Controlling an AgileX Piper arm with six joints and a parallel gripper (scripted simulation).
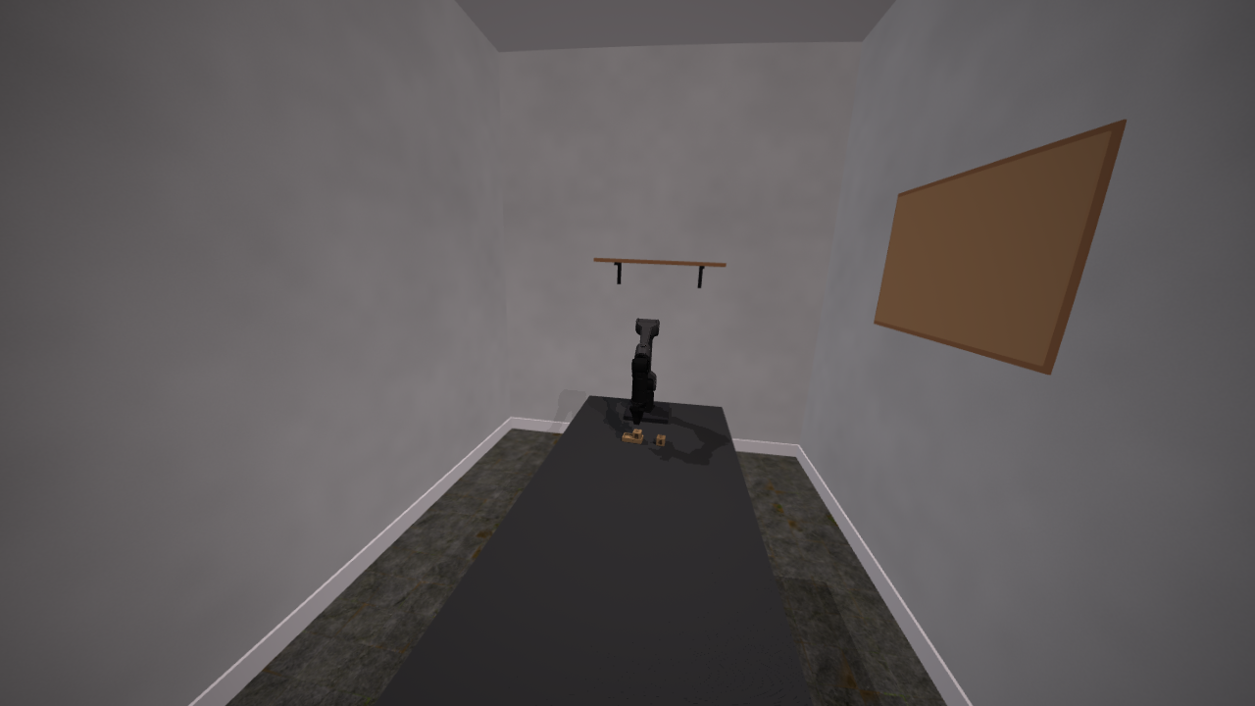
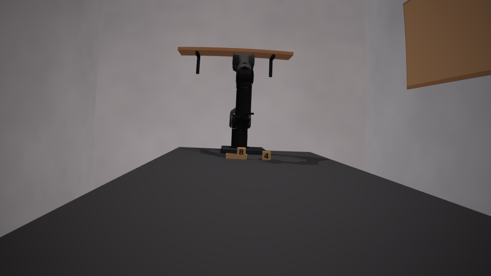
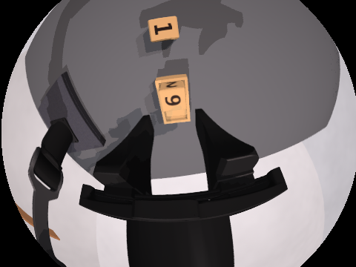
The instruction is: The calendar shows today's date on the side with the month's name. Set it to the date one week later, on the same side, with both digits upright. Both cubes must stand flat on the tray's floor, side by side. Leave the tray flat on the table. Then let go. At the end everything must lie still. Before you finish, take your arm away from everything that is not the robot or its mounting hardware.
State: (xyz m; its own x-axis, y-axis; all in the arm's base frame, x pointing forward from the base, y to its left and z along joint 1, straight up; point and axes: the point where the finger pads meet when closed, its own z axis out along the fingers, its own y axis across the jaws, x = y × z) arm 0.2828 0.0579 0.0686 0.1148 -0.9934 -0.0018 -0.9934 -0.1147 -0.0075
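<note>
Right now the wooden tray is 8 cm below my hand and 2 cm to the right of it. Round my hand: wooden cube 9 cm to the left, 7 cm below, 1 cm behind.
</note>
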